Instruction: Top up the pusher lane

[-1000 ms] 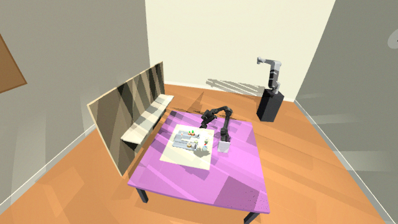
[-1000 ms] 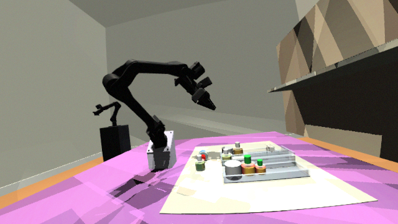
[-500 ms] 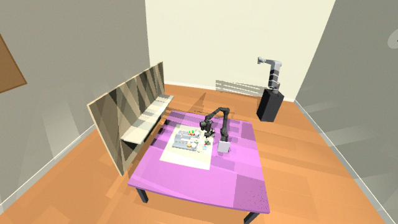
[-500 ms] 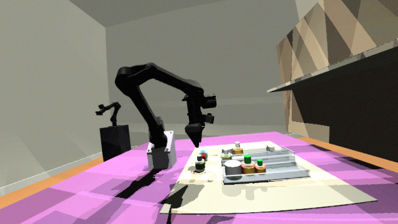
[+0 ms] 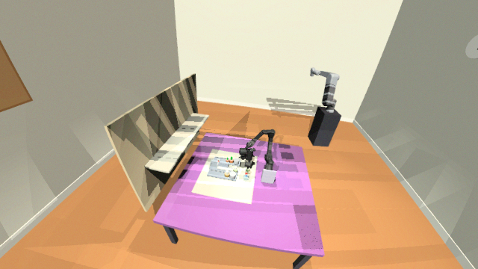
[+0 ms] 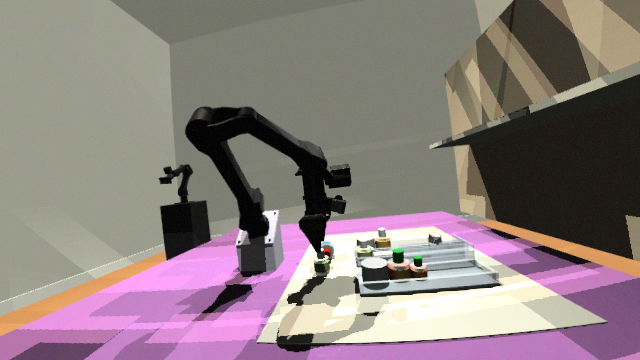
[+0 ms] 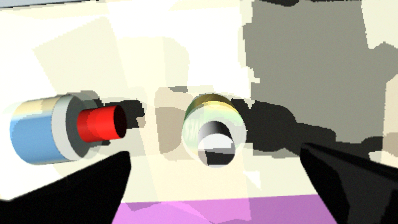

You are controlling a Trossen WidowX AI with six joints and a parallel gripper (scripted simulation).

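The cream mat lies 190 mm ahead of my gripper tip, 40 mm to the left of it and 70 mm below it. From my gripper tip the other things lie so: wall shelf: 630 mm ahead, 20 mm to the right, 290 mm above.
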